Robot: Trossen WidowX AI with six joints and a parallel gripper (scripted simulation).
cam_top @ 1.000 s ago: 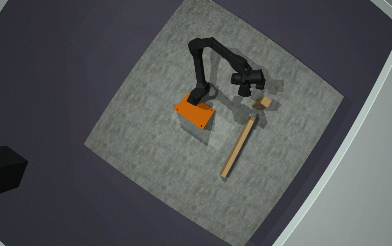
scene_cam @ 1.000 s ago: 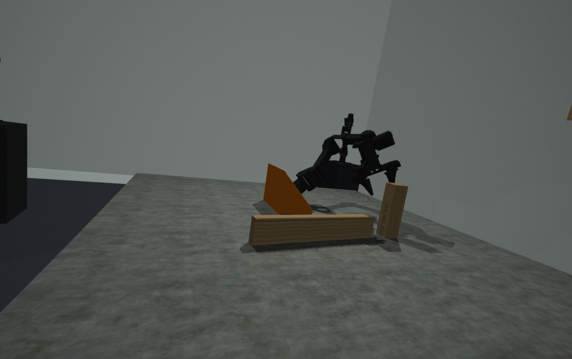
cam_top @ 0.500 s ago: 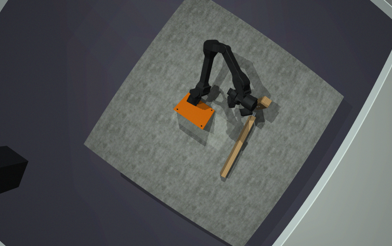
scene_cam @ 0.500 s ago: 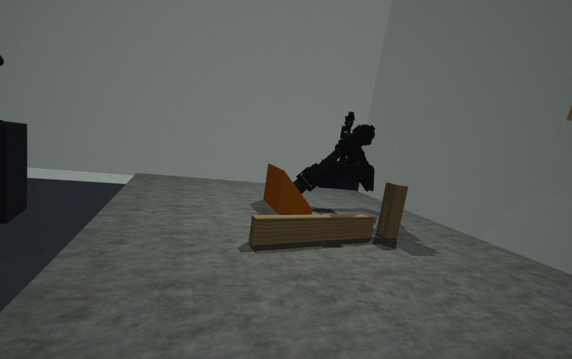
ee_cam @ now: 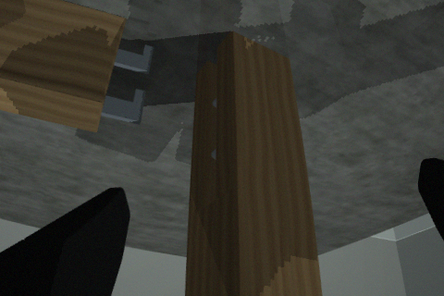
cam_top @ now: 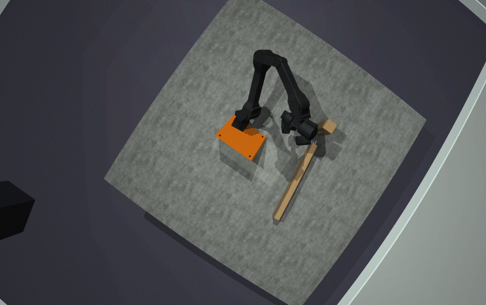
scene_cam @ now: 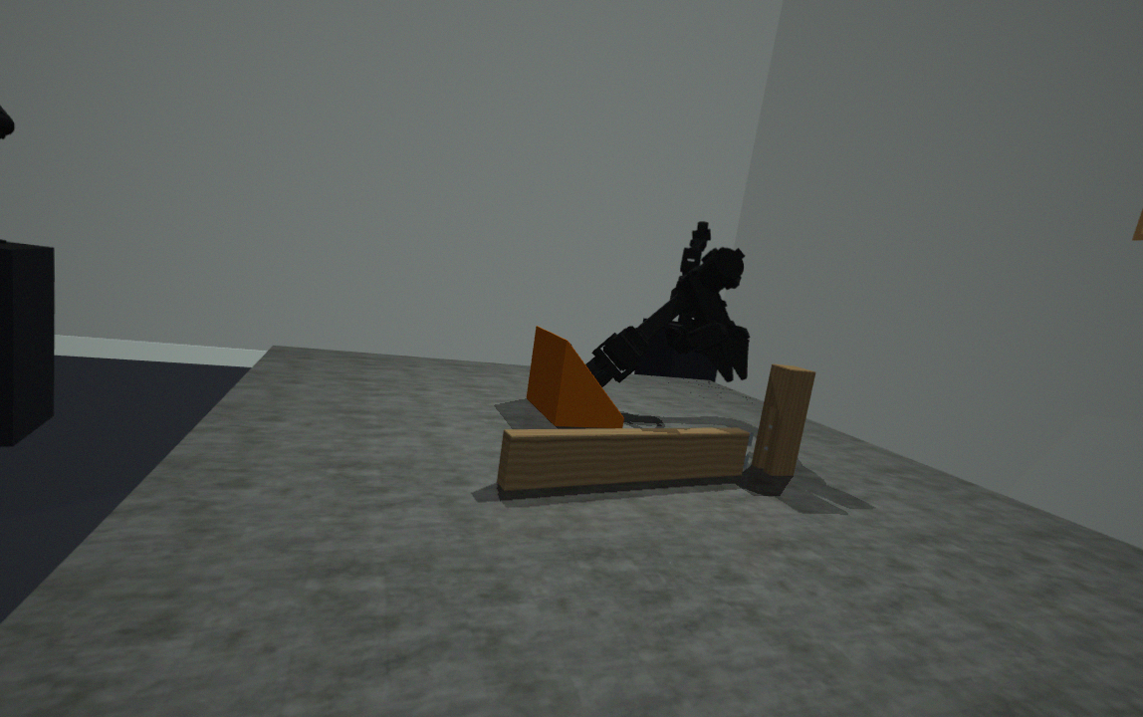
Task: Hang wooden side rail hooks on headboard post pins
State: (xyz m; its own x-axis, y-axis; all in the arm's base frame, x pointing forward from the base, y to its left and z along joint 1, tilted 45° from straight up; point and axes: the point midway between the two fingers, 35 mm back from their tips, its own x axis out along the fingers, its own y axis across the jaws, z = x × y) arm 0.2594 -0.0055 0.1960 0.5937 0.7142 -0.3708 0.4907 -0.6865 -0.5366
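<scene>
The headboard post is 8 cm ahead of my gripper tip, 5 cm below it and 3 cm to the left of it.
</scene>
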